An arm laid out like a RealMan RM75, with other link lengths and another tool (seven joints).
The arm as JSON. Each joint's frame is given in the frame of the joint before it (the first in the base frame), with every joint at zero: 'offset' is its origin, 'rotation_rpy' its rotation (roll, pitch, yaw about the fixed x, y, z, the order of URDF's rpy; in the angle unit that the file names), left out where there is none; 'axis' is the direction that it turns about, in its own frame. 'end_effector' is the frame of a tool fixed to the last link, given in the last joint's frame.
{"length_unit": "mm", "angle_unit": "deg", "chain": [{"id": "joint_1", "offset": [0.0, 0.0, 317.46], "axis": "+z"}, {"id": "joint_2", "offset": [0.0, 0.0, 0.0], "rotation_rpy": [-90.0, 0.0, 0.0], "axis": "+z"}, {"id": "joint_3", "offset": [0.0, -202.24, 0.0], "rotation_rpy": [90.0, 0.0, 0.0], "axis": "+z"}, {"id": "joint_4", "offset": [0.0, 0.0, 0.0], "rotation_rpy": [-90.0, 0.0, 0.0], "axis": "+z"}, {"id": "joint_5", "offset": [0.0, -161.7, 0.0], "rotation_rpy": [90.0, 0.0, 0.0], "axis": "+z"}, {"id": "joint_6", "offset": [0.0, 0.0, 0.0], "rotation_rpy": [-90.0, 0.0, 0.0], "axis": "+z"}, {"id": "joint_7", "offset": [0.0, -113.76, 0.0], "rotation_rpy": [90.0, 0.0, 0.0], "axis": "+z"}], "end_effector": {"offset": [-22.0, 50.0, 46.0], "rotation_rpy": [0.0, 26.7, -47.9]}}
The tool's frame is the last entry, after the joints.
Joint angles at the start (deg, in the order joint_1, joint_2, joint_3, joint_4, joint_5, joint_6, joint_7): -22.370 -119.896 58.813 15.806 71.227 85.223 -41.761
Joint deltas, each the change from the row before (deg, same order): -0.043 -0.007 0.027 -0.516 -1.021 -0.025 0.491; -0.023 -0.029 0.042 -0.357 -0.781 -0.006 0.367; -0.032 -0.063 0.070 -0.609 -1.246 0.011 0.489; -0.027 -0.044 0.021 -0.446 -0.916 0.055 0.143; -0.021 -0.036 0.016 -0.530 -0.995 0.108 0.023; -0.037 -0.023 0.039 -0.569 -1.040 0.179 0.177; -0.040 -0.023 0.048 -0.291 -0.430 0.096 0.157; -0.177 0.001 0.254 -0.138 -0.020 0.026 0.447
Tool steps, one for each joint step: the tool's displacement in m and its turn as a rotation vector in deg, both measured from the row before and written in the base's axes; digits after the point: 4 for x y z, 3 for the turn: 0.0002 0.0014 0.0006 0.728 -0.420 0.447; 0.0002 0.0010 0.0004 0.548 -0.330 0.316; 0.0005 0.0015 0.0006 0.785 -0.610 0.584; 0.0005 0.0010 0.0007 0.475 -0.609 0.522; 0.0006 0.0009 0.0009 0.423 -0.772 0.646; 0.0006 0.0009 0.0009 0.515 -0.722 0.540; 0.0003 0.0002 0.0001 0.200 -0.272 0.169; 0.0003 -0.0002 -0.0009 -0.005 0.310 -0.425
